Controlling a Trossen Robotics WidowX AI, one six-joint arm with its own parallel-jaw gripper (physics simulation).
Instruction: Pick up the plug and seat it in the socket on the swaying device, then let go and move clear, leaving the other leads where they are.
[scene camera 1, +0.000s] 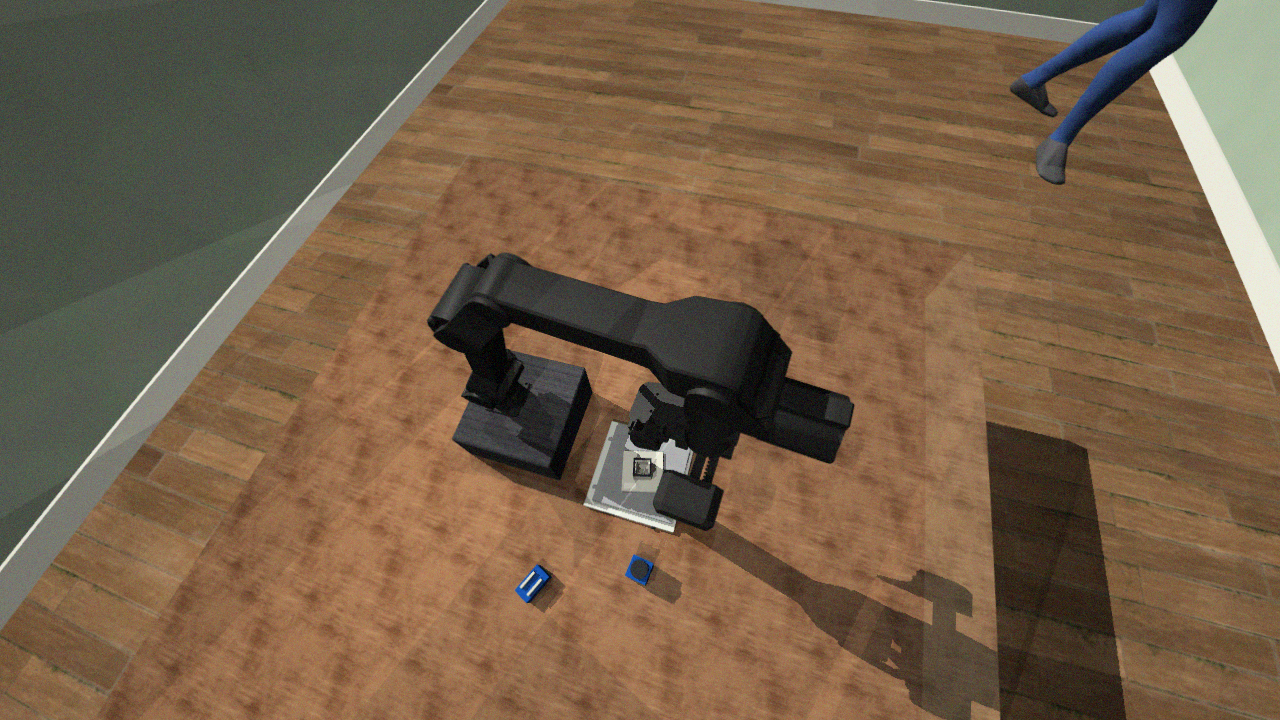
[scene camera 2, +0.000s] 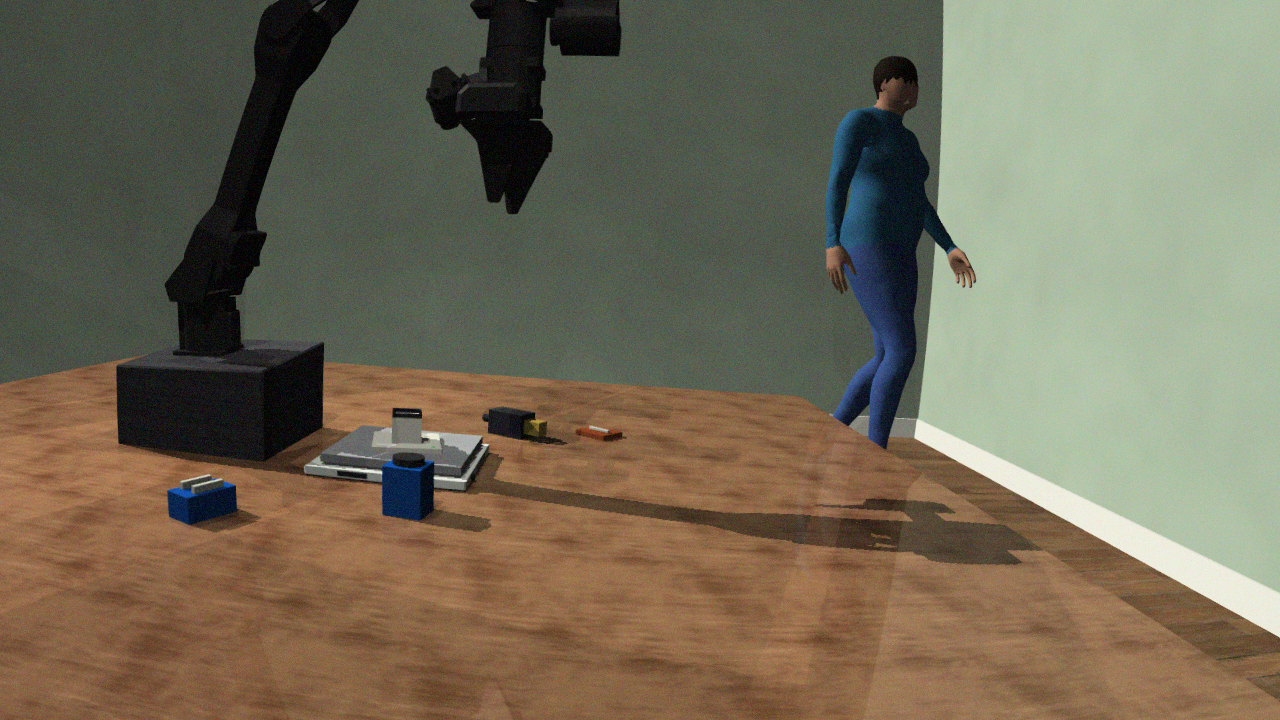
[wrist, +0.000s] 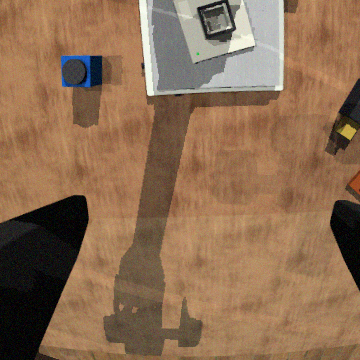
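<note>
A black plug with a yellow end (scene camera 2: 512, 422) (wrist: 353, 106) lies on the table, beyond the device in scene camera 2 and cut by the right edge in the wrist view; it does not show in scene camera 1. The flat grey-and-white device (scene camera 1: 608, 483) (scene camera 2: 469, 458) (wrist: 250, 75) carries a cream plate, turned relative to the base, with an upright square socket (scene camera 1: 634, 466) (scene camera 2: 407, 428) (wrist: 203, 22). The socket's black-rimmed opening faces up and looks empty. My gripper (scene camera 2: 503, 204) (wrist: 212, 210) is open and empty, pointing down high above the table, away from the plug.
A blue block with a round black top (scene camera 1: 639, 569) (scene camera 2: 407, 490) (wrist: 75, 72) stands near the device. A blue piece with two pale bars (scene camera 1: 532, 583) (scene camera 2: 202, 502) lies farther left. An orange piece (scene camera 2: 597, 433) (wrist: 355, 184) lies near the plug. A person (scene camera 2: 881, 205) stands beyond the table.
</note>
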